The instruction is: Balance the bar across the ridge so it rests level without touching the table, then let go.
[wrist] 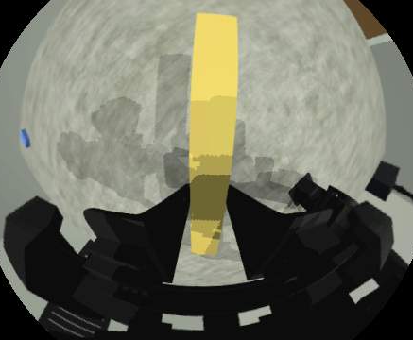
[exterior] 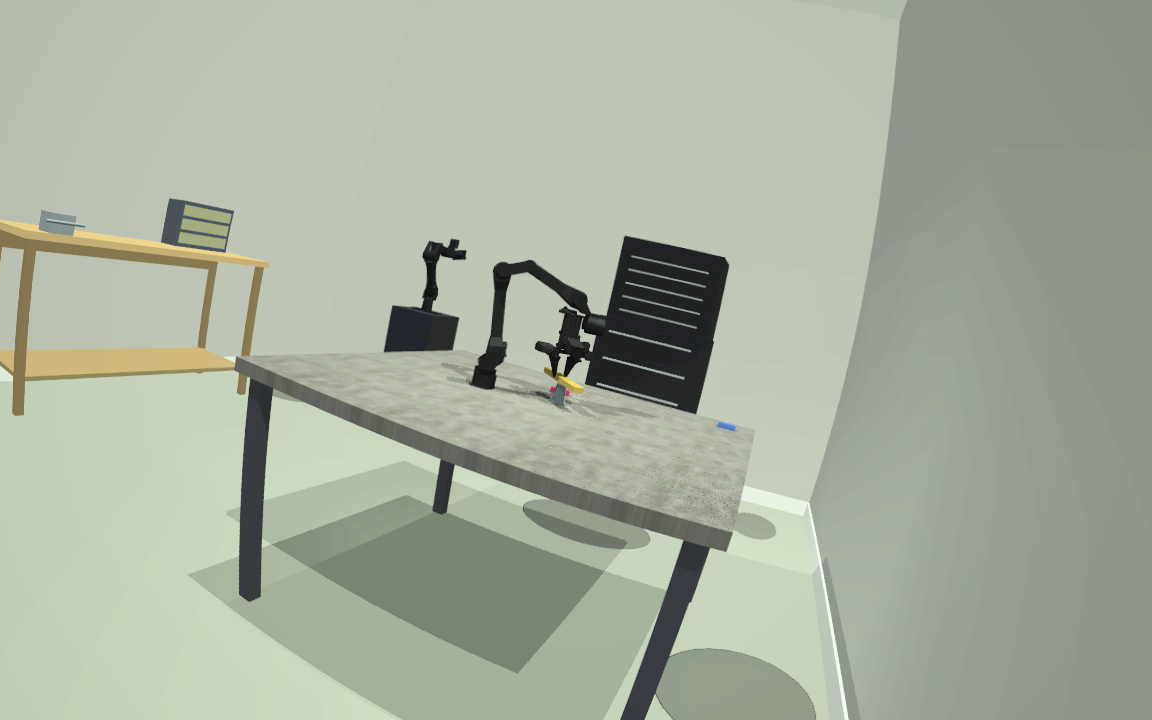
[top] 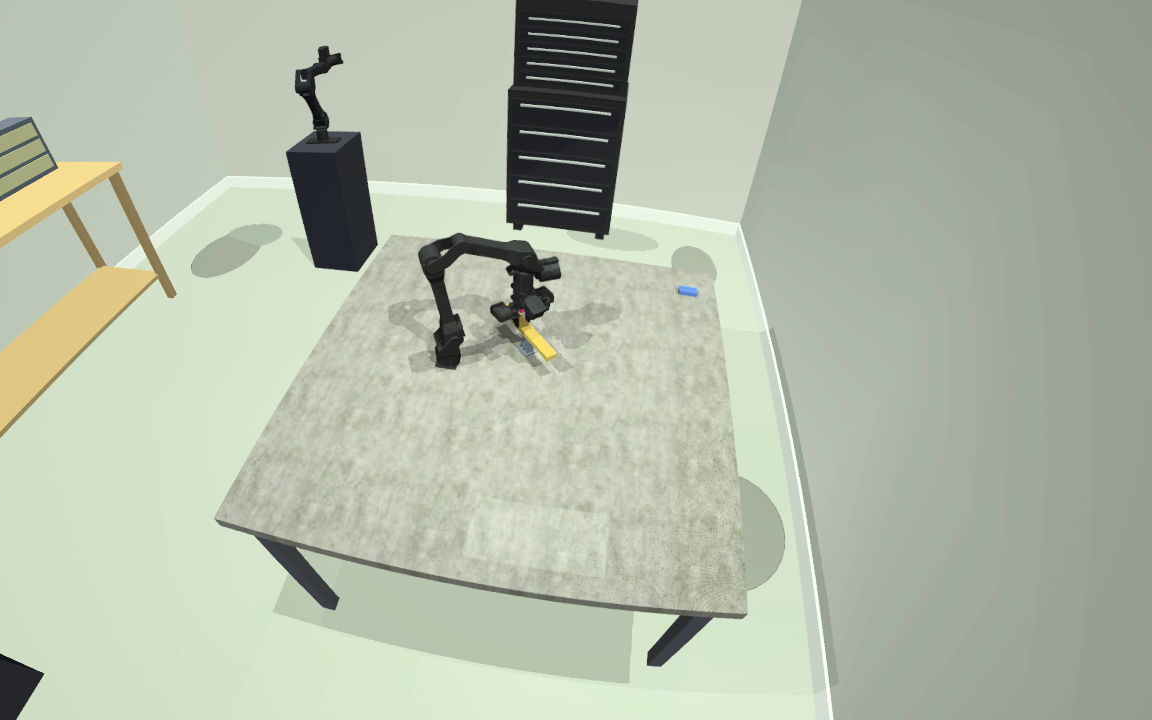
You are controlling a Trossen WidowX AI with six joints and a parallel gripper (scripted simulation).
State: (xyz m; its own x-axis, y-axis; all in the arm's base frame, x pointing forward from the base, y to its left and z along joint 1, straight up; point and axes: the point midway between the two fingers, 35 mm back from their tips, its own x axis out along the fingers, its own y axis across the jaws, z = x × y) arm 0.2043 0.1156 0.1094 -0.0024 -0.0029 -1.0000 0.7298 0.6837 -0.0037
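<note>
My gripper tip is now 2 cm short of the yellow bar and 2 cm to the left of it. The rest, counted from my gripper tip: small blue block (54 cm ahead, 38 cm to the left, 7 cm below); small pink piece (4 cm behind, 16 cm to the left, 7 cm below).
</note>
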